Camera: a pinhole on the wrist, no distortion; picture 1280 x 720 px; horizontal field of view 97.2 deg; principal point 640.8 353.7 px. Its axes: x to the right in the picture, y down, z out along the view. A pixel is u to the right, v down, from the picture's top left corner.
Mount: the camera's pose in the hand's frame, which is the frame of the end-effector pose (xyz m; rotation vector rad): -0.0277 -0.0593 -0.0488 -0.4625 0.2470 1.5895
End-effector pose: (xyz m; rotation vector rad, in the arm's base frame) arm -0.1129 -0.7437 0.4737 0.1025 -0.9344 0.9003
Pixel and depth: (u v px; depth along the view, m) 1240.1 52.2 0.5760
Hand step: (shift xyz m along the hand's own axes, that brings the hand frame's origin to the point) 0.1834 0.7627 0.2350
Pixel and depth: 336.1 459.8 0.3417
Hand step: -0.1366 -0.0836 0.3287
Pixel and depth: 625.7 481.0 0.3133
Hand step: -0.1422 0.0621 0.2257
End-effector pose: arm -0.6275 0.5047 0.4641 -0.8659 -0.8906 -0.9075
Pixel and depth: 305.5 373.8 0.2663
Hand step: -0.0721 -0.0881 0.2566
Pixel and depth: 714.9 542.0 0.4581
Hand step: -0.2454 0.1795 0.3151
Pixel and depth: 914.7 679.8 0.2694
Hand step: -0.2226 0.1618 0.1157
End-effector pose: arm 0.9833 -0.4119 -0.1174 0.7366 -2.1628 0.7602
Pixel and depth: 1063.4 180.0 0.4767
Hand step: 0.0429 0.4782 0.2382
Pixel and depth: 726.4 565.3 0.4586
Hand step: -0.2646 0.1867 0.3091
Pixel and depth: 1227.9 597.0 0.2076
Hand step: -0.1499 0.2171 0.0313
